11 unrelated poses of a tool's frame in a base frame.
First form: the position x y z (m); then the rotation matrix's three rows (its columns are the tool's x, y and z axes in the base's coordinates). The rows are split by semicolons.
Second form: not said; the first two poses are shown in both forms.
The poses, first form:
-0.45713, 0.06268, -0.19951; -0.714, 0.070, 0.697; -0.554, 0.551, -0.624; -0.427, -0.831, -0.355
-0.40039, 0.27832, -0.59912; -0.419, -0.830, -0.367; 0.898, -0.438, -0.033; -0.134, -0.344, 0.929
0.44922, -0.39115, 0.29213; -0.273, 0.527, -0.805; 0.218, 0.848, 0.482; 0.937, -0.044, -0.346
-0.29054, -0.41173, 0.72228; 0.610, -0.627, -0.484; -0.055, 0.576, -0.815; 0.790, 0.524, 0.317
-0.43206, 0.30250, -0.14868; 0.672, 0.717, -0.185; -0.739, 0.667, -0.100; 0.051, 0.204, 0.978
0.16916, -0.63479, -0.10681; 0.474, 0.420, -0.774; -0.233, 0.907, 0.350; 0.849, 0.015, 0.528
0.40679, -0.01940, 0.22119; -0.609, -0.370, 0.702; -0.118, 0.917, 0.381; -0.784, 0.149, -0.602
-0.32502, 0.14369, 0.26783; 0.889, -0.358, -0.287; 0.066, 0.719, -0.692; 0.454, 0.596, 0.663
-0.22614, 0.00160, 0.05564; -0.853, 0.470, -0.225; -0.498, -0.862, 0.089; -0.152, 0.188, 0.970
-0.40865, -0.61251, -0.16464; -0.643, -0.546, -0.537; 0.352, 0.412, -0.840; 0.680, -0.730, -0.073
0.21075, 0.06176, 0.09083; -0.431, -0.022, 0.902; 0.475, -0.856, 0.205; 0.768, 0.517, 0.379
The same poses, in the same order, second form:
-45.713, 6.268, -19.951; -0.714, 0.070, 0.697; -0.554, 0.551, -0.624; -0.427, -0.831, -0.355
-40.039, 27.832, -59.912; -0.419, -0.830, -0.367; 0.898, -0.438, -0.033; -0.134, -0.344, 0.929
44.922, -39.115, 29.213; -0.273, 0.527, -0.805; 0.218, 0.848, 0.482; 0.937, -0.044, -0.346
-29.054, -41.173, 72.228; 0.610, -0.627, -0.484; -0.055, 0.576, -0.815; 0.790, 0.524, 0.317
-43.206, 30.250, -14.868; 0.672, 0.717, -0.185; -0.739, 0.667, -0.100; 0.051, 0.204, 0.978
16.916, -63.479, -10.681; 0.474, 0.420, -0.774; -0.233, 0.907, 0.350; 0.849, 0.015, 0.528
40.679, -1.940, 22.119; -0.609, -0.370, 0.702; -0.118, 0.917, 0.381; -0.784, 0.149, -0.602
-32.502, 14.369, 26.783; 0.889, -0.358, -0.287; 0.066, 0.719, -0.692; 0.454, 0.596, 0.663
-22.614, 0.160, 5.564; -0.853, 0.470, -0.225; -0.498, -0.862, 0.089; -0.152, 0.188, 0.970
-40.865, -61.251, -16.464; -0.643, -0.546, -0.537; 0.352, 0.412, -0.840; 0.680, -0.730, -0.073
21.075, 6.176, 9.083; -0.431, -0.022, 0.902; 0.475, -0.856, 0.205; 0.768, 0.517, 0.379

